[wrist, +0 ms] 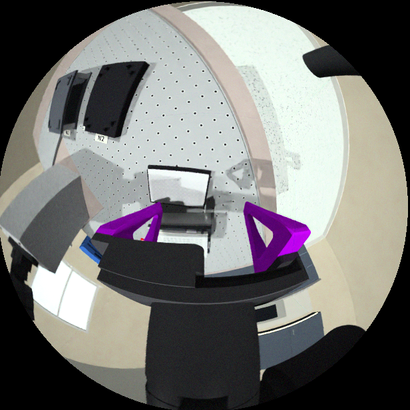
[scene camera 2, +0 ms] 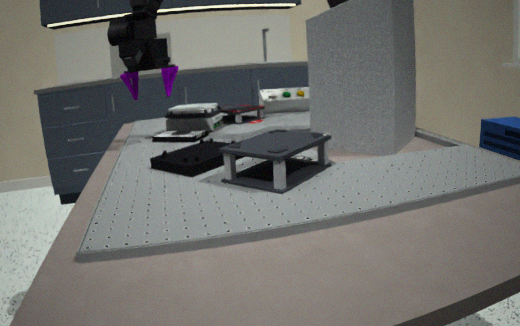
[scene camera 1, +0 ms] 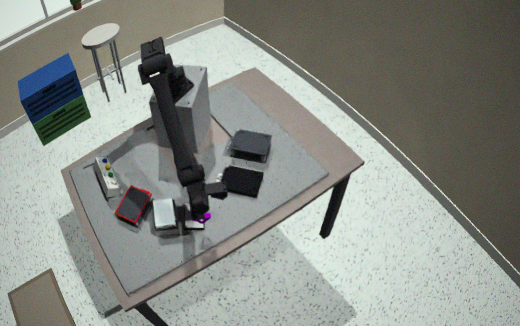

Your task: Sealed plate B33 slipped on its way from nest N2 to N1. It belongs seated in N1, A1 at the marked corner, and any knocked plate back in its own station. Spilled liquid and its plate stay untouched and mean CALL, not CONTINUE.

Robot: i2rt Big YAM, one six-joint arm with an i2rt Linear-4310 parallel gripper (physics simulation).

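Places are measured from the arm's base along level axes (x ahead, y left, z up), in centimetres.
Pixels of known places: gripper, between the fingertips: (scene camera 2: 152, 97); arm's base, origin of its link: (scene camera 2: 349, 10) (scene camera 1: 178, 89).
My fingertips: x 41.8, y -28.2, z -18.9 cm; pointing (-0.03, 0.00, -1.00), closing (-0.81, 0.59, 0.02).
Note:
For each thing: its middle in the pictures, then the offset to it from my fingertips.
- white-topped plate with black edges, middle of its body: (scene camera 2: 180, 136) (scene camera 1: 194, 216) dx -6.5, dy +0.6, dz -11.0 cm
- Black nest N2, middle of its body: (scene camera 2: 199, 154) (scene camera 1: 241, 180) dx -4.0, dy +26.5, dz -10.2 cm
- Nest N1, middle of its body: (scene camera 2: 278, 156) (scene camera 1: 250, 145) dx -13.0, dy +42.6, dz -8.6 cm
- red-rimmed dark station, middle of its body: (scene camera 2: 234, 113) (scene camera 1: 133, 206) dx -29.0, dy -16.0, dz -9.6 cm
- button box, middle of its body: (scene camera 2: 292, 100) (scene camera 1: 106, 176) dx -51.4, dy -16.6, dz -7.6 cm
My gripper (scene camera 1: 202, 218) (scene camera 2: 152, 97) (wrist: 202, 206) is open and empty, above the board over the loose plate's area. A white-topped plate with black edges (scene camera 1: 195, 225) (scene camera 2: 179, 135) (wrist: 178, 186) lies flat on the board outside the nests; no B33 label or A1 mark is readable. The arm partly covers it in scene camera 1. Black nest N2 (scene camera 1: 242, 181) (scene camera 2: 192, 158) (wrist: 114, 100) holds no visible plate. Nest N1 (scene camera 1: 251, 143) (scene camera 2: 272, 142) (wrist: 61, 105) is a dark raised deck on posts, with no plate visible on top. I see no spilled liquid.
A light instrument (scene camera 1: 165, 214) (scene camera 2: 192, 121) bearing a white plate stands beside the loose plate. Beyond it are a red-rimmed dark station (scene camera 1: 133, 205) (scene camera 2: 245, 108) and a button box (scene camera 1: 108, 179) (scene camera 2: 286, 103). The grey pedestal (scene camera 1: 182, 122) (scene camera 2: 360, 75) (wrist: 50, 215) stands behind.

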